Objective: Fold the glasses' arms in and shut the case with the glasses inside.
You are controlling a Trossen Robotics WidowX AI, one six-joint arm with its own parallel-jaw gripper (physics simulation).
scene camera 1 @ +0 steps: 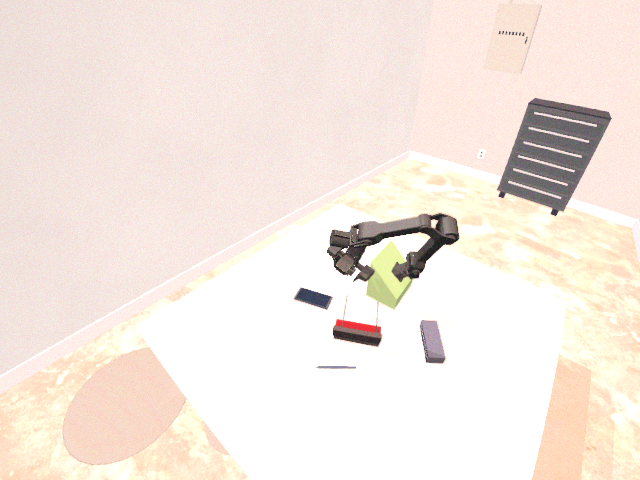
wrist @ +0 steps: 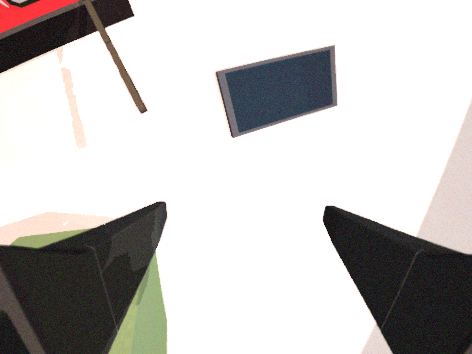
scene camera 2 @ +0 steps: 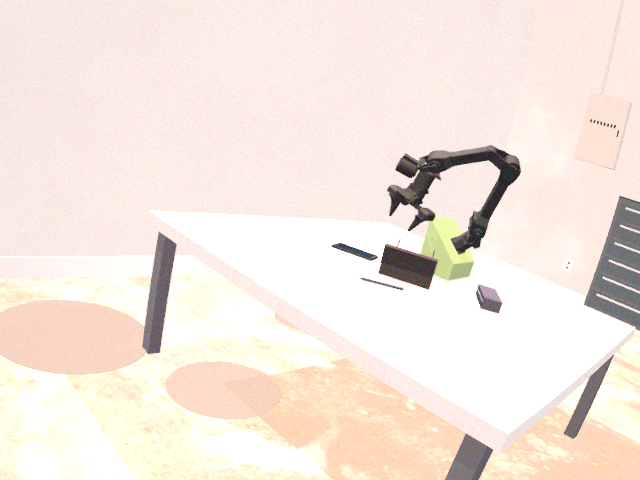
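Seen in the pictures: gripper, fingertip midpoint: (scene camera 1: 343, 274) (wrist: 246, 211) (scene camera 2: 399, 223); arm's base, origin of the base link: (scene camera 1: 398, 271) (scene camera 2: 457, 245).
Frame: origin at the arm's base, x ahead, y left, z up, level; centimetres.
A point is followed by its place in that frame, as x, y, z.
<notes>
The glasses case (scene camera 1: 356, 336) @(35.3, -2.0, -3.1) (scene camera 2: 408, 266) @(34.6, -1.8, -5.2) (wrist: 45, 42) @(27.7, -5.6, -9.0) stands open, dark outside with a red lining; its lid is upright in the scene views. The glasses lie in it, with both thin arms sticking out straight over the edge on the robot's side. One glasses arm (scene camera 1: 344, 311) (wrist: 118, 64) shows in the wrist view, and the other glasses arm (scene camera 1: 377, 315) (scene camera 2: 433, 254) is to its right in scene camera 1. My gripper (scene camera 1: 348, 276) @(16.1, -17.3, 2.9) (scene camera 2: 400, 222) @(16.1, -17.3, 2.9) (wrist: 246, 211) @(16.1, -17.3, 2.9) is open and empty, above the table behind the case, pointing down at a slant.
A dark phone (scene camera 1: 313, 298) @(23.3, -26.9, -9.9) (scene camera 2: 354, 251) @(24.4, -26.7, -9.9) (wrist: 280, 90) @(22.8, -26.7, -9.9) lies left of the case. A green angular block (scene camera 1: 381, 283) @(9.9, -3.6, -0.1) (scene camera 2: 439, 253) @(10.1, -2.3, -3.0) (wrist: 150, 315) @(4.5, -9.1, -1.8) stands beside the arm's base. A purple box (scene camera 1: 432, 341) @(20.5, 21.5, -7.2) (scene camera 2: 489, 298) @(25.7, 23.1, -7.2) lies right of the case, and a pen (scene camera 1: 336, 367) @(45.3, -3.8, -9.9) (scene camera 2: 381, 283) @(45.4, -3.8, -10.1) in front.
</notes>
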